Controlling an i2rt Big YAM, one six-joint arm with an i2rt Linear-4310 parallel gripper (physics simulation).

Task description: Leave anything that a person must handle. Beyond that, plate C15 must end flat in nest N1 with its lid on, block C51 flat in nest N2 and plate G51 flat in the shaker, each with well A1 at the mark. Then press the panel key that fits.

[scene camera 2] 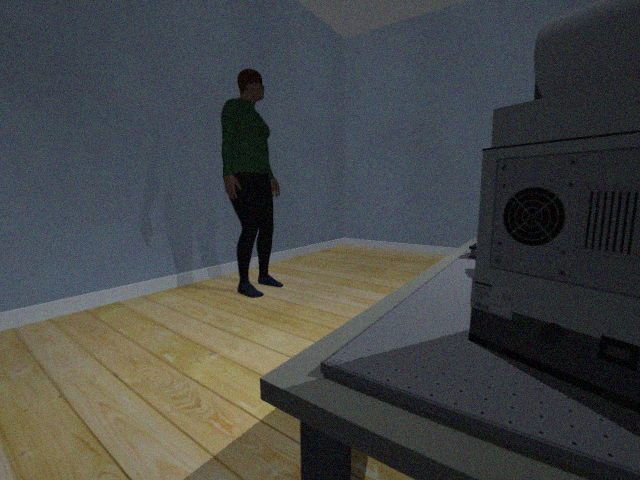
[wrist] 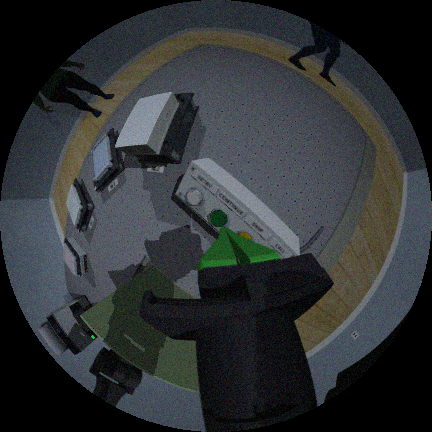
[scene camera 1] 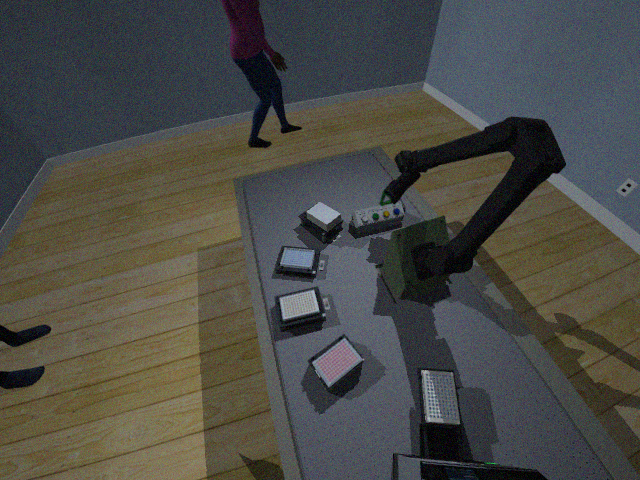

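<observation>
My gripper is shut and empty, its green fingertips low over the key panel. In the wrist view the tips are between the green key and the yellow key; contact cannot be told. The white key is uncovered; the blue key is hidden in the wrist view. A tall white block, a bluish plate and a cream plate sit on dark nests. A pink plate sits angled on a dark base. Codes and A1 marks are unreadable.
A green slanted housing stands by the arm's base. A silvery gridded plate lies on a dark stand. A large grey machine stands at the bench end. One person stands beyond the bench; another wears green.
</observation>
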